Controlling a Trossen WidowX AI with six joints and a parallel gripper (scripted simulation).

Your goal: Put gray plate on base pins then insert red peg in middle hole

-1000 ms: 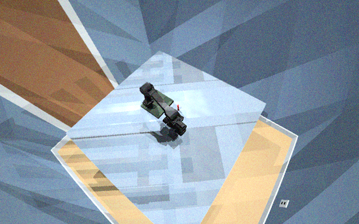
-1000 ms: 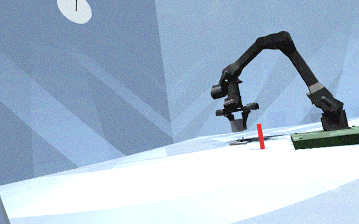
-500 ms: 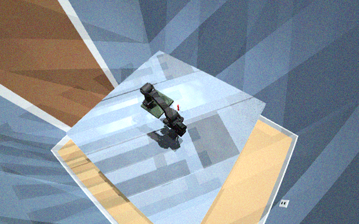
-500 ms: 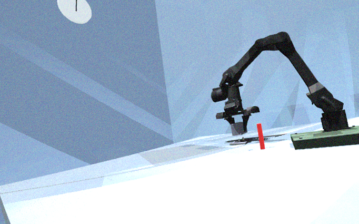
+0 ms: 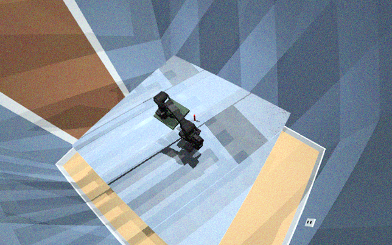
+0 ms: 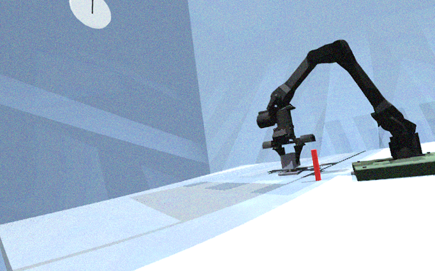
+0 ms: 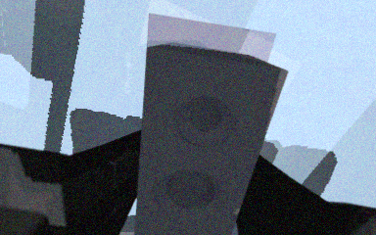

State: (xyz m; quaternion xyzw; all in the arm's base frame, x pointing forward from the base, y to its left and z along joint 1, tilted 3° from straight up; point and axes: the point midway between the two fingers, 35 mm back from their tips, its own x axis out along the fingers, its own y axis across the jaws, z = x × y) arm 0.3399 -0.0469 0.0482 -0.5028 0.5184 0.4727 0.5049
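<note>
Now: the base 2 cm below my gripper tip. Round my gripper tip: gray plate (3 cm above); then red peg (18 cm to the left, 11 cm behind, 1 cm above).
</note>
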